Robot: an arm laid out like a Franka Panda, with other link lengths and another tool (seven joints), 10 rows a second.
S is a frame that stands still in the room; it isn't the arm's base.
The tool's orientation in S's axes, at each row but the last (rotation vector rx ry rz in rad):
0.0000 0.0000 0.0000
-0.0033 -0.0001 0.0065
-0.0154 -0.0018 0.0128
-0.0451 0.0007 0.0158
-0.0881 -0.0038 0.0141
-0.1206 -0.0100 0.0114
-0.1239 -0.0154 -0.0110
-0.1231 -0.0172 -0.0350
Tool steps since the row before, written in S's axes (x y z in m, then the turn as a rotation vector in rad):
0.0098 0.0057 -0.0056 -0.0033 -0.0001 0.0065
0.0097 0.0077 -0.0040 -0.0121 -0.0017 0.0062
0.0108 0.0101 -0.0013 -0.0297 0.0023 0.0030
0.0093 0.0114 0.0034 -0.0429 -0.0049 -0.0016
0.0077 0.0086 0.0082 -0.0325 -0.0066 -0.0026
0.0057 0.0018 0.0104 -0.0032 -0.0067 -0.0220
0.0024 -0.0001 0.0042 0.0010 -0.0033 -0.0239
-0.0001 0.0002 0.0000 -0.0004 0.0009 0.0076
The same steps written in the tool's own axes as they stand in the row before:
0.0098 0.0057 -0.0056 -0.0033 -0.0001 0.0065
0.0097 0.0076 -0.0040 -0.0121 -0.0016 0.0062
0.0109 0.0100 -0.0012 -0.0297 0.0026 0.0031
0.0095 0.0111 0.0039 -0.0430 -0.0041 -0.0018
0.0078 0.0077 0.0089 -0.0326 -0.0059 -0.0030
0.0058 0.0005 0.0105 -0.0035 -0.0040 -0.0226
0.0025 -0.0006 0.0041 0.0006 -0.0003 -0.0241
-0.0001 0.0002 0.0000 -0.0003 -0.0001 0.0077

